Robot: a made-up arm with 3 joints. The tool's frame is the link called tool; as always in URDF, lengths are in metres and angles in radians.
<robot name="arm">
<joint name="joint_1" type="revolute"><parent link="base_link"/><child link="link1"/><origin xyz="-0.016 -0.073 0.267"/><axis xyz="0.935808 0.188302 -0.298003"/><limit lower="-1.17" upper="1.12" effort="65" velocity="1"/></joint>
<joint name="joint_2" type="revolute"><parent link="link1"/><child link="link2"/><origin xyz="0.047 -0.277 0.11"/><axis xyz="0 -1 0"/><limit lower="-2.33" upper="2.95" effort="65" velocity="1.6"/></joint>
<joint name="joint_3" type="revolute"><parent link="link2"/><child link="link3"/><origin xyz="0.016 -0.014 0.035"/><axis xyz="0.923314 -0.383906 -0.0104"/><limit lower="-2.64" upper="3.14" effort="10" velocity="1.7"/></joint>
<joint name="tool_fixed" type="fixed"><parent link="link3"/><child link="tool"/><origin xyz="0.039 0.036 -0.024" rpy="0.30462 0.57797 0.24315"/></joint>
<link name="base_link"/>
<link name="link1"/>
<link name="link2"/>
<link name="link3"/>
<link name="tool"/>
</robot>
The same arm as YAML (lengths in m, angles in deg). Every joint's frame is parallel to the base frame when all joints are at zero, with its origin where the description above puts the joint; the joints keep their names.
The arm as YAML. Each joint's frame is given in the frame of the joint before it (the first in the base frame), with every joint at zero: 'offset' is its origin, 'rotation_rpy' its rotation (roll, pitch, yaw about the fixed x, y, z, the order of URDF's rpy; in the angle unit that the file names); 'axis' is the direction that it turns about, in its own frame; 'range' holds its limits. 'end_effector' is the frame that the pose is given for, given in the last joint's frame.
length_unit: m
angle_unit: deg
chain:
  - id: joint_1
    offset: [-0.016, -0.073, 0.267]
    rotation_rpy: [0.0, 0.0, 0.0]
    axis: [0.935808, 0.188302, -0.298003]
    range: [-67.04, 64.17]
  - id: joint_2
    offset: [0.047, -0.277, 0.11]
    rotation_rpy: [0.0, 0.0, 0.0]
    axis: [0.0, -1.0, 0.0]
    range: [-133.5, 169.02]
  - id: joint_3
    offset: [0.016, -0.014, 0.035]
    rotation_rpy: [0.0, 0.0, 0.0]
    axis: [0.923314, -0.383906, -0.0104]
    range: [-151.26, 179.91]
end_effector:
  offset: [0.039, 0.036, -0.024]
  rotation_rpy: [17.45, 33.12, 13.93]

